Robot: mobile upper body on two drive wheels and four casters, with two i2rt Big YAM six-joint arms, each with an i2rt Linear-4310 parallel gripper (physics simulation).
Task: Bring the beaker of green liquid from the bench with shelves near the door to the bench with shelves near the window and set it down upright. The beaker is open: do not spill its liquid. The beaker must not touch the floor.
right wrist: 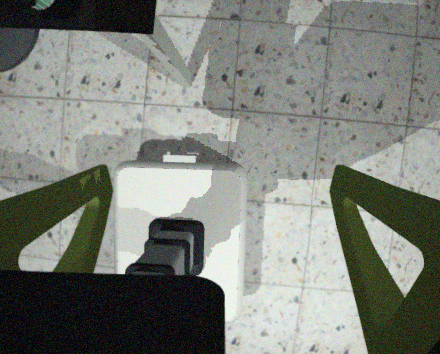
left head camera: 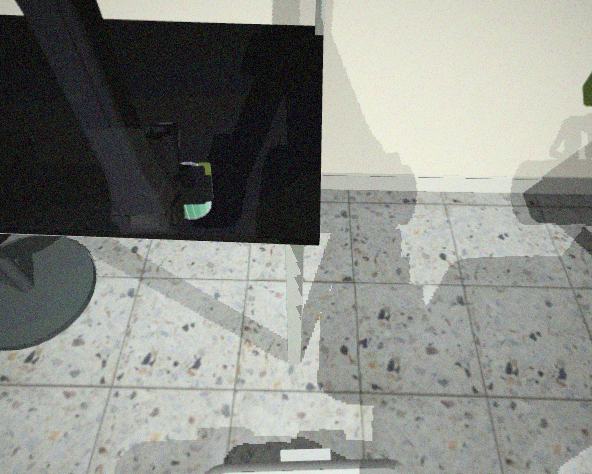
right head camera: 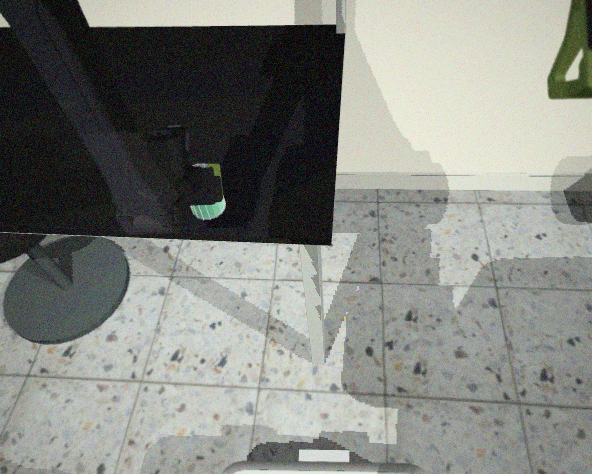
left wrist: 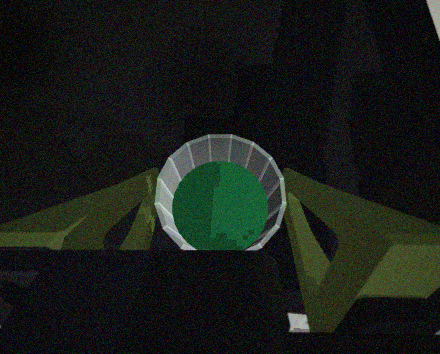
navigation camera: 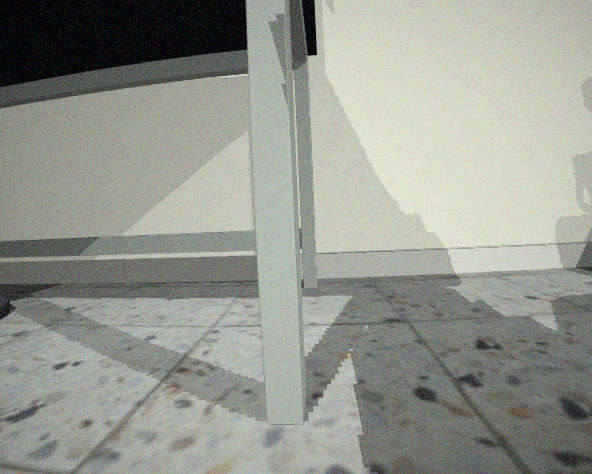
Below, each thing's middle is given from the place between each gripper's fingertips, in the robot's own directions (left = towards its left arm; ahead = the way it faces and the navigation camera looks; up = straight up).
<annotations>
My right gripper is now 35 cm short of the beaker of green liquid (left wrist: 218, 192), 44 cm to the right of it and 48 cm above it.
The beaker of green liquid is 40 mm below my left hand and 10 mm behind it.
</annotations>
